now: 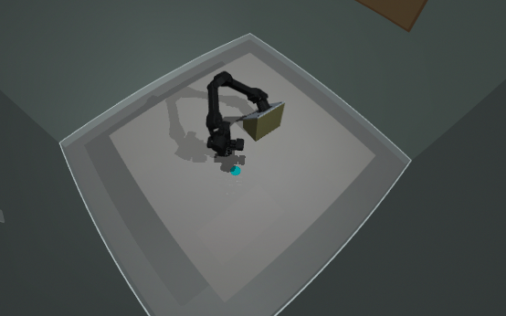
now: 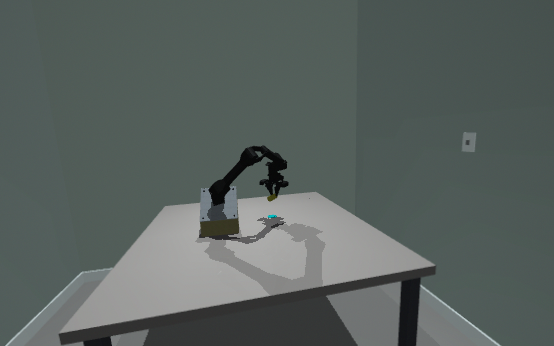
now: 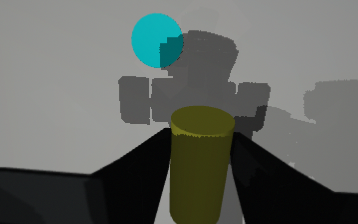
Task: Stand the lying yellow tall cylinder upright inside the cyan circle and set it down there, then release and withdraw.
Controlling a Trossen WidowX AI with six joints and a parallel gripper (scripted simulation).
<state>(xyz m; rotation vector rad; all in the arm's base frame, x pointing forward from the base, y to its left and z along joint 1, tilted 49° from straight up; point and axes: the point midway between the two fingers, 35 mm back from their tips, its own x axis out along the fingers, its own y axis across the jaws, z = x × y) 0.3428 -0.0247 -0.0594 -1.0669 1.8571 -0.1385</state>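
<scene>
The cyan circle lies 15 cm below my gripper tip and 6 cm to the left of it. Also, from my gripper tip: yellow tall cylinder 2 cm behind, 1 cm to the right.
</scene>
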